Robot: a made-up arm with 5 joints.
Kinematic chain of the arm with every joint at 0, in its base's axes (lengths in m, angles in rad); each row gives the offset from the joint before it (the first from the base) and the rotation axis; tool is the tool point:
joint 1: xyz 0 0 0.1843 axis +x
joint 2: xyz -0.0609 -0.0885 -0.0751 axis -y
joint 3: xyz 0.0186 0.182 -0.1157 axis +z
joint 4: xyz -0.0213 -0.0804 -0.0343 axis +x
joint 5: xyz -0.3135 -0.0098 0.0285 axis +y
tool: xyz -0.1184 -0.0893 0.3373
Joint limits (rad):
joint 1: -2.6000..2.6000
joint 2: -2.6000..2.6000
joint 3: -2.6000..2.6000
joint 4: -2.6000..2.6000
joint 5: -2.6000..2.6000
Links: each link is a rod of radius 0.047 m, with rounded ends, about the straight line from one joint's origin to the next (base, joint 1, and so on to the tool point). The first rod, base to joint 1, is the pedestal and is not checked.
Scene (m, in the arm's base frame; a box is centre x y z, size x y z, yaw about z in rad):
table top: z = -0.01
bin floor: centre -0.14 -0.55 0 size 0.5 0.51 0.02 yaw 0.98
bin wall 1: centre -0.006 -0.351 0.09 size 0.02 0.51 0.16 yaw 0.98
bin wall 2: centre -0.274 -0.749 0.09 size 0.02 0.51 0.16 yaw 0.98
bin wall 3: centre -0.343 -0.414 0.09 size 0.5 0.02 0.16 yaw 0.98
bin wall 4: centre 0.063 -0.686 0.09 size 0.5 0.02 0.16 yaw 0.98
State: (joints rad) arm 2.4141 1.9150 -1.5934 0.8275 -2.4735
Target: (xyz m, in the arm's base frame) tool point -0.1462 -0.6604 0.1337
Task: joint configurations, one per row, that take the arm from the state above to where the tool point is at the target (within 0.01 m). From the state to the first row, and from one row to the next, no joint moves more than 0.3 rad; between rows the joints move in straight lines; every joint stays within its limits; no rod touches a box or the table.
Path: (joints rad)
1: 2.3774 2.1376 -1.7070 0.9298 -2.3885
2: 2.3408 2.3602 -1.8206 1.0321 -2.3035
3: 2.3041 2.5828 -1.9342 1.1343 -2.2184
4: 2.5193 2.5378 -2.0208 1.1016 -2.2638

